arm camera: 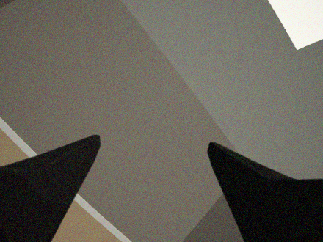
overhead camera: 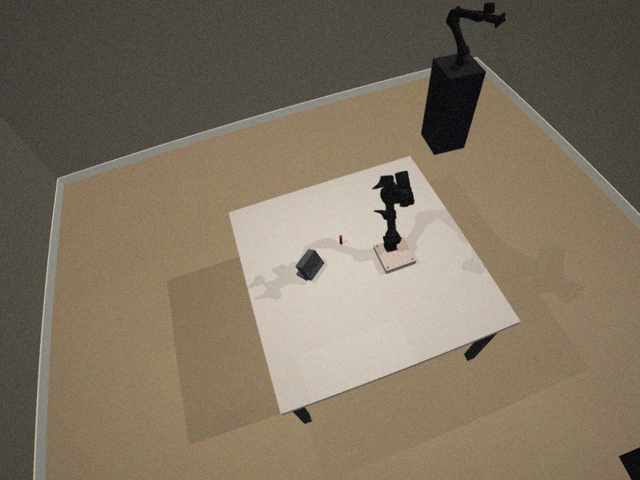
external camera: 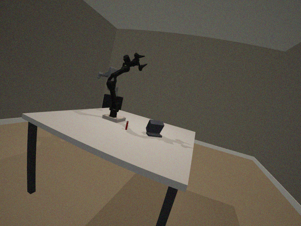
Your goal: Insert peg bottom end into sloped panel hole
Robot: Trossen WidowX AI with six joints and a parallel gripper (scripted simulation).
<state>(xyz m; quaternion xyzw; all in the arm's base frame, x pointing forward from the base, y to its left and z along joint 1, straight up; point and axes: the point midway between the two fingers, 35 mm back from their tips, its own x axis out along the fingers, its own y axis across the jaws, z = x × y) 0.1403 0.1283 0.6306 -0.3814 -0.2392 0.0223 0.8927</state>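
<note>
The red square-sided peg lies 63 cm below my gripper tip, 26 cm to the right of it and 9 cm ahead of it. The rest, counted from my gripper tip: sloped panel: 61 cm below, 30 cm ahead, 14 cm to the right.
</note>
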